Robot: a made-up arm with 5 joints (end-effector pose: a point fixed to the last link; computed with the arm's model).
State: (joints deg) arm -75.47 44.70 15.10 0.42 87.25
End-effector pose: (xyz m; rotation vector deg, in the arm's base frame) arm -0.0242 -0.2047 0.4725 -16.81 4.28 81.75
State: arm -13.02 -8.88 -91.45 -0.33 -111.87
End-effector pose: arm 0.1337 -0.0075 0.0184 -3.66 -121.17 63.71
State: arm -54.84 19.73 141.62 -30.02 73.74
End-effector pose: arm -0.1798 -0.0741 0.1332 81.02 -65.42 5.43
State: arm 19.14 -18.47 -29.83 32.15 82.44
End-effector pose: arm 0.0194 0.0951 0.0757 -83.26 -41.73 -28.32
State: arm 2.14 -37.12 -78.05 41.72 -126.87
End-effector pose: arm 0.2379 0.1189 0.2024 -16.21 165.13 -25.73
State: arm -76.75 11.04 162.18 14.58 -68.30
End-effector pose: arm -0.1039 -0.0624 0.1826 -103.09 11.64 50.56
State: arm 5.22 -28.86 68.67 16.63 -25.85
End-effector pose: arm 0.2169 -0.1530 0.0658 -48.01 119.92 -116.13
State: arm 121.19 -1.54 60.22 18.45 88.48
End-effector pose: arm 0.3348 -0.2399 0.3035 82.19 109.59 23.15
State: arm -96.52 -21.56 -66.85 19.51 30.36
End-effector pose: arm -0.0826 0.1288 0.3573 -71.55 25.19 38.43
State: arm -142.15 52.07 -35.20 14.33 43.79
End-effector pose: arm 0.3033 -0.1037 0.4514 40.97 75.91 86.99
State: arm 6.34 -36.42 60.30 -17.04 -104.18
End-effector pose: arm 0.2886 0.0198 0.0604 -58.68 37.18 -93.28
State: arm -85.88 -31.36 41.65 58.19 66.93
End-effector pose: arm 0.0089 -0.1826 0.4626 -7.14 -0.62 80.32
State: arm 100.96 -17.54 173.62 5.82 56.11
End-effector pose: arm 0.2705 -0.0308 0.5453 25.44 27.74 -100.22
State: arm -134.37 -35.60 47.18 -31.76 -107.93
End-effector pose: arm -0.1564 0.0486 0.3060 129.32 -109.28 -6.84
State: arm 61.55 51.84 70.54 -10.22 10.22
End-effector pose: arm 0.2807 -0.1998 0.1019 -44.87 124.37 -118.26
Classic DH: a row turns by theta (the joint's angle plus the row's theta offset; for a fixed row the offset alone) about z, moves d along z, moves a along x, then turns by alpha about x. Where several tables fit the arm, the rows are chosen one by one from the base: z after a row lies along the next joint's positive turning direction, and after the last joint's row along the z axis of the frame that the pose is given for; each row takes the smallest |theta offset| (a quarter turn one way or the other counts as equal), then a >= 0, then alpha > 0; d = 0 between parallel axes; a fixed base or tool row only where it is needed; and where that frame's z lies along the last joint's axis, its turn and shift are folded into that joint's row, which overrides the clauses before.
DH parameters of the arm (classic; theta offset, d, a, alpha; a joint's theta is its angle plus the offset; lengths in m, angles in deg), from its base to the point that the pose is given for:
base (fixed): 0 0.2872 0.1232 90
joint 1: 31.84 -0.0251 -0.0046 -149.58
joint 2: 35.76 -0.0792 -0.0149 64.53
joint 3: -17.21 -0.0207 0.0546 -90
joint 4: 0 0.0007 -0.1502 -90
joint 5: 56.3 0.1951 0.062 -67
tool (fixed): 147.03 0.0333 0 0

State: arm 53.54 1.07 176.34 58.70 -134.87
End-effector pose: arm 0.2898 -0.1132 0.3858 71.07 122.23 42.74
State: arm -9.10 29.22 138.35 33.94 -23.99
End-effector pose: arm 0.1935 -0.1033 0.0644 -142.47 9.95 -61.88
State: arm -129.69 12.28 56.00 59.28 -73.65
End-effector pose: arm 0.1201 -0.2023 0.3877 111.75 24.47 -89.88
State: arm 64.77 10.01 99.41 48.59 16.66
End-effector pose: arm 0.2421 -0.2370 0.3556 16.56 71.51 -154.40
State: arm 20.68 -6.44 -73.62 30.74 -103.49
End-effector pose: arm 0.2025 0.0852 0.1141 13.22 -162.24 42.42
